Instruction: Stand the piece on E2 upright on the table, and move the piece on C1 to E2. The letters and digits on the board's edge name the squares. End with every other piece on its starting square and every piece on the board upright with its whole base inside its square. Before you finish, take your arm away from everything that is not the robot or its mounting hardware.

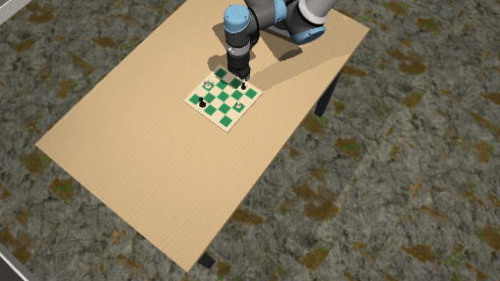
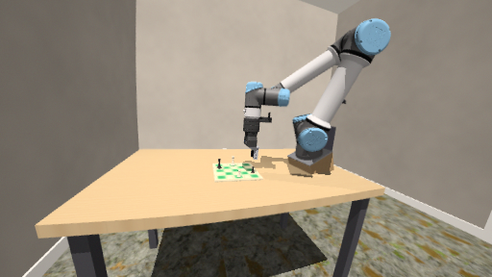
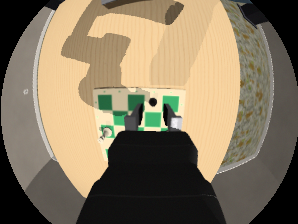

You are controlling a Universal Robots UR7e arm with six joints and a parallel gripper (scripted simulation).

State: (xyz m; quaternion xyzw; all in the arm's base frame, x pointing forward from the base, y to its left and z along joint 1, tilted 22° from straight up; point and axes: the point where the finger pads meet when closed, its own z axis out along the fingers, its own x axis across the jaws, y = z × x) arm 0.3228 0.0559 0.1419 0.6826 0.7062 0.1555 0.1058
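Right now my hand is 8 cm above the small black piece. From my hand the other things lie so: chessboard 9 cm below, 8 cm ahead, 3 cm to the right; then small pale piece 8 cm below, 8 cm ahead, 4 cm to the left.
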